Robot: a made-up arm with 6 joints.
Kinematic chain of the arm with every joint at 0, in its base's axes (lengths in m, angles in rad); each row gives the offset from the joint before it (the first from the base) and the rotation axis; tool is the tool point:
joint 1: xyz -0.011 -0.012 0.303 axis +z
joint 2: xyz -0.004 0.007 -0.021 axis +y
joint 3: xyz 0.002 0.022 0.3 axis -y
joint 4: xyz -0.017 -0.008 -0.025 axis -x
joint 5: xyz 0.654 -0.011 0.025 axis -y
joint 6: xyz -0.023 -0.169 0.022 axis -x
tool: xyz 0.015 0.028 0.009
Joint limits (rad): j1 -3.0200..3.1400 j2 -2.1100..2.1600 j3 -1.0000..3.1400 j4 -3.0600..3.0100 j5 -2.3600..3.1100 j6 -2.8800..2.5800
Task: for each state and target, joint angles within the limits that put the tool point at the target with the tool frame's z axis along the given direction. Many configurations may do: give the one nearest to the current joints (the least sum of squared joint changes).
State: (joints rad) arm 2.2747 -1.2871 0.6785 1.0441 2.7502 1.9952
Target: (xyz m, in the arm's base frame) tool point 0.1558 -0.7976 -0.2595 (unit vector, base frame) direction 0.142 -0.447 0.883
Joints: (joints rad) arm 1.8729 -2.1081 1.4415 1.7215 2.6422 1.7391
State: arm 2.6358 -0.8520 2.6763 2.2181 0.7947 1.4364
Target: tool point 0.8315 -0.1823 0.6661 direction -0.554 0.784 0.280
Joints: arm 3.1400 -0.8863 1.8875 2.6300 1.5264 1.1397
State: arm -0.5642 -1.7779 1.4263 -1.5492 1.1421 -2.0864
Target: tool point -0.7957 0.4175 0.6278 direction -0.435 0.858 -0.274
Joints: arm -0.3283 -1.3219 1.6883 -2.4105 0.7332 -2.8800
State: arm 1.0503 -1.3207 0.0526 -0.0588 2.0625 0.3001
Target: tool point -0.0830 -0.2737 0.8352 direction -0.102 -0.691 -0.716
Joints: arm 0.8197 -1.7082 -0.3188 0.2459 1.1869 -0.5133
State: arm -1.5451 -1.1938 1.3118 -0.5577 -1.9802 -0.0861
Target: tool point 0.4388 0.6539 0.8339 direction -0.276 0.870 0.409
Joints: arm -2.3553 -1.3171 1.0605 -0.0755 -1.4743 -0.9405
